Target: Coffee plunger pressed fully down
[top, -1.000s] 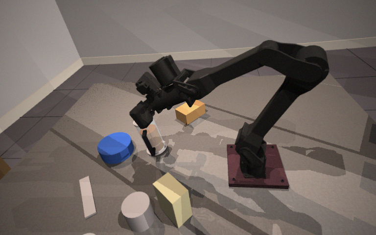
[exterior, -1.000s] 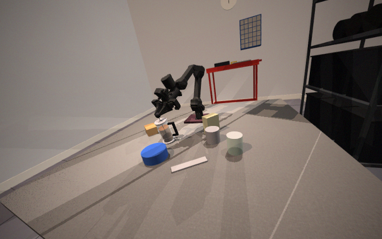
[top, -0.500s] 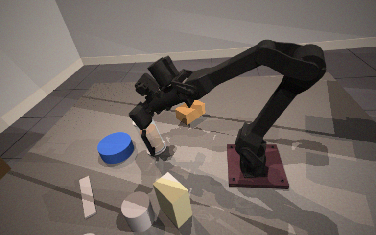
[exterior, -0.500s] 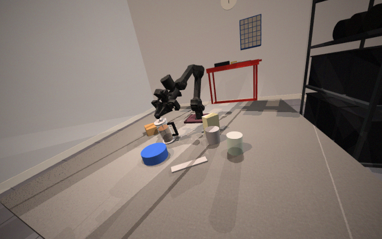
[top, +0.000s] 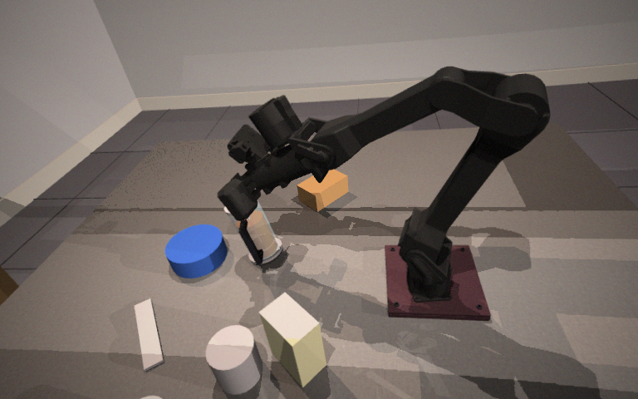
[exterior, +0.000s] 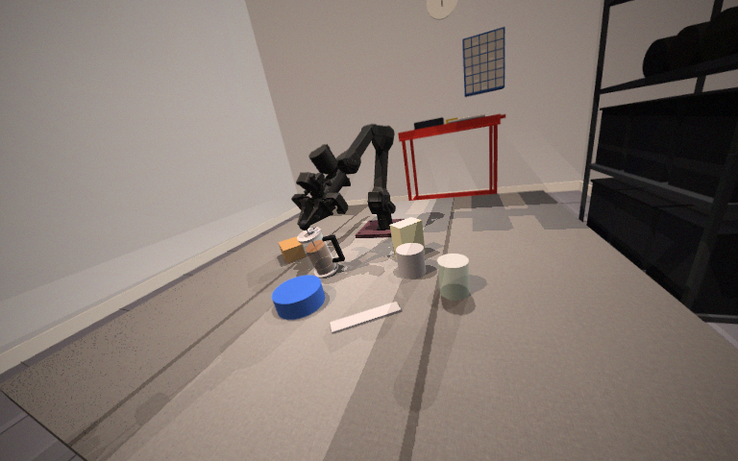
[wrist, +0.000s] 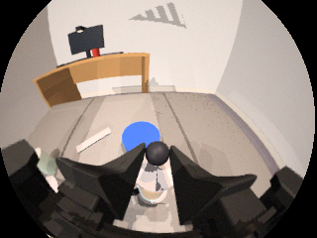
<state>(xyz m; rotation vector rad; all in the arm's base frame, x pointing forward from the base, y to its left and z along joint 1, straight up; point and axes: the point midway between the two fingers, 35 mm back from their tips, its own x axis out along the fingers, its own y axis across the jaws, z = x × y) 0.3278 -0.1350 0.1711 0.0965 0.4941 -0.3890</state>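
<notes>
My gripper tip is 20 mm past the coffee press, 20 mm to the right of it and 80 mm above it. From my gripper tip the other things lie so: blue disc: 110 mm ahead, 10 mm to the left, 150 mm below; then orange block: 170 mm behind, 180 mm to the right, 140 mm below; then white flat bar: 160 mm ahead, 190 mm to the left, 170 mm below.
</notes>
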